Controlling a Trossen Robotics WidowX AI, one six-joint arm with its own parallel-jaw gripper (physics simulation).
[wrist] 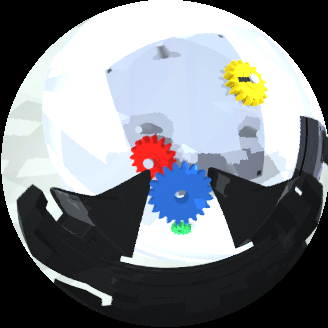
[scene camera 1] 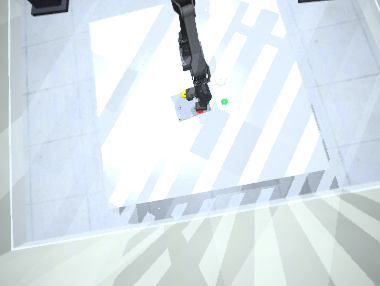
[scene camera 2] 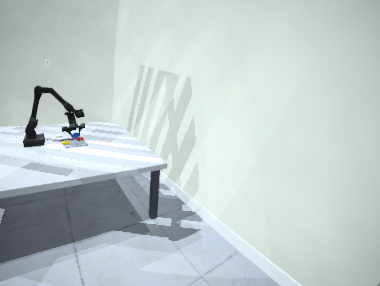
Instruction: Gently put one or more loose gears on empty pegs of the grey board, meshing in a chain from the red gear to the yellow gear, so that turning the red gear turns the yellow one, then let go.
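Where they show: gripper, fingertip midpoint: (wrist: 179,172) (scene camera 2: 76,137); arm's base, link origin: (scene camera 1: 187,51) (scene camera 2: 31,137).
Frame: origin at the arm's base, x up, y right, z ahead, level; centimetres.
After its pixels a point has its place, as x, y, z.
My gripper (scene camera 1: 201,107) {-2.7, -6.6, 32.8} (scene camera 2: 75,132) {-2.7, -6.6, 32.8} (wrist: 179,172) {-2.7, -6.6, 32.8} is shut on the blue gear (scene camera 2: 76,135) {-1.4, -7.1, 33.2} (wrist: 172,202) {-0.6, -8.8, 33.3}, with a finger at each side. The blue gear is low over the near edge of the grey board (scene camera 1: 185,113) {-4.8, 3.1, 37.9} (wrist: 185,90) {-4.8, 1.5, 32.1}. It overlaps the edge of the red gear (scene camera 1: 200,111) {-3.3, -6.2, 37.8} (scene camera 2: 80,139) (wrist: 150,150) {-3.3, -4.6, 35.8} in the wrist view; I cannot tell whether their teeth touch. The yellow gear (scene camera 1: 183,93) {-3.1, 3.7, 25.7} (scene camera 2: 65,143) {-3.8, 5.4, 25.3} (wrist: 245,82) {-3.2, 2.6, 26.2} sits on its peg at a far corner. Empty pegs (wrist: 162,51) {-3.7, 6.1, 34.0} (wrist: 139,129) {-2.7, -2.3, 36.4} (wrist: 250,133) {-3.4, -2.5, 25.5} stand on the board. Any peg beneath the blue gear is hidden.
A small green gear (scene camera 1: 224,101) {-3.8, -20.9, 33.0} (wrist: 181,228) {-3.9, -20.0, 32.0} lies on the table off the board, beyond the blue gear in the wrist view. A white gear (scene camera 1: 220,81) {-4.1, -19.5, 19.1} (scene camera 2: 59,136) {-4.7, -16.9, 18.2} lies on the table near the arm. Striped shadows cross the table (scene camera 1: 150,165) {-5.6, 25.7, 68.8}.
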